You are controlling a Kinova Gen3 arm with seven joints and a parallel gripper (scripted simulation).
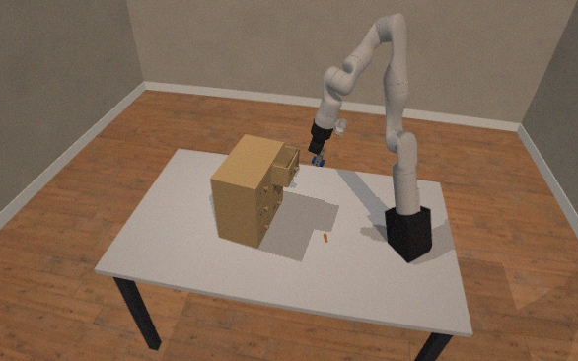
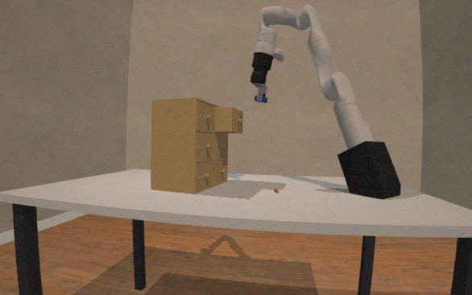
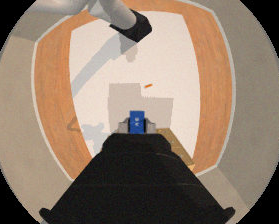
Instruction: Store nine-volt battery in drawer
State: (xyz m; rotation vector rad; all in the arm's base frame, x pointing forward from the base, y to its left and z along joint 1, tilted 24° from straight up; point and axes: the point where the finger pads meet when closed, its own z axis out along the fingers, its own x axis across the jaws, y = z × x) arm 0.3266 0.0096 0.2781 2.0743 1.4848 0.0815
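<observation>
The blue nine-volt battery lies 10 mm below my hand and 10 mm ahead of it. The rest, counted from my hand: drawer marked B (160 mm ahead, 110 mm below, 100 mm to the right); small orange object (350 mm below, 90 mm to the left, 50 mm behind).
</observation>
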